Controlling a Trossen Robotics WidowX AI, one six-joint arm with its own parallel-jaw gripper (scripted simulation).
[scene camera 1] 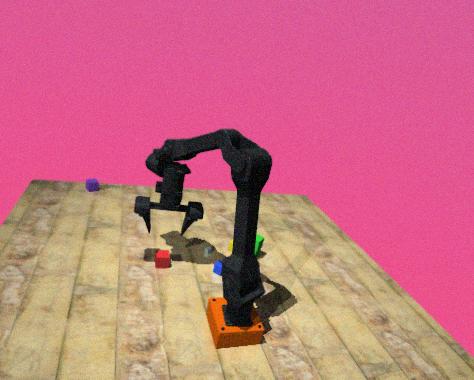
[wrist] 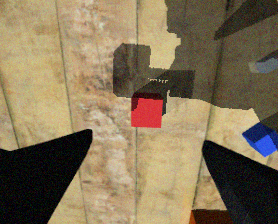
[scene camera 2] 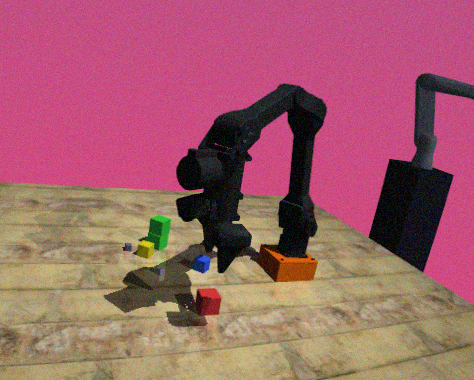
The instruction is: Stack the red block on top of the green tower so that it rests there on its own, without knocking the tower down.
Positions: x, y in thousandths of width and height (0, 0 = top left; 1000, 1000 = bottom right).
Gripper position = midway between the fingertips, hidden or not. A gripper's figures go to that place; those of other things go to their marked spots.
Scene:
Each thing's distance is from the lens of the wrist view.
my gripper (wrist: 531, 627): 0.12 m
red block (wrist: 527, 484): 0.18 m

